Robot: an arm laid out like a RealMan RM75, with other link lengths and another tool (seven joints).
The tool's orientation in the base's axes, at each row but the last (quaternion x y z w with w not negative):
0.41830 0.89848 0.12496 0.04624
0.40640 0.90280 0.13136 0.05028
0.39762 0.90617 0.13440 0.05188
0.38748 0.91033 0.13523 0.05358
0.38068 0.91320 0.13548 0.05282
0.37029 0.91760 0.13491 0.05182
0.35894 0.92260 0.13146 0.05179
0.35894 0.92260 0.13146 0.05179
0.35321 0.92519 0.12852 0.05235
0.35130 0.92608 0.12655 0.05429
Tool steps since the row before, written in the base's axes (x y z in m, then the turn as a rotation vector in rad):
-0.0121 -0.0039 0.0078 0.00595 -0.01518 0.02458
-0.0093 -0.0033 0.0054 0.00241 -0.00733 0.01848
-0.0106 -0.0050 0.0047 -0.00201 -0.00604 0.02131
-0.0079 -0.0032 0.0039 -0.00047 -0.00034 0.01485
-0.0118 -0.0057 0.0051 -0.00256 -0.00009 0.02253
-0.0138 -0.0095 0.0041 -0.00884 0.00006 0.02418
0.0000 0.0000 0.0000 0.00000 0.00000 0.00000
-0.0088 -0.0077 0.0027 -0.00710 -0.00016 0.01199
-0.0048 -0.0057 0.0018 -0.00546 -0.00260 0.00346
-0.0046 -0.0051 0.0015 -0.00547 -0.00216 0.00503
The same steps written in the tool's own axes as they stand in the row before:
0.0050 -0.0093 -0.0105 -0.01490 0.00148 -0.02541
0.0038 -0.0073 -0.0077 -0.00678 0.00222 -0.01871
0.0036 -0.0094 -0.0076 -0.00280 0.00074 -0.02205
0.0032 -0.0065 -0.0060 0.00019 0.00372 -0.01439
0.0043 -0.0104 -0.0084 0.00189 0.00468 -0.02211
0.0034 -0.0146 -0.0086 0.00653 0.00107 -0.02488
0.0000 0.0000 0.0000 0.00000 0.00000 0.00000
0.0013 -0.0104 -0.0058 0.00511 -0.00136 -0.01289
-0.0002 -0.0067 -0.0038 0.00231 -0.00441 -0.00487
0.0000 -0.0062 -0.0033 0.00259 -0.00367 -0.00630

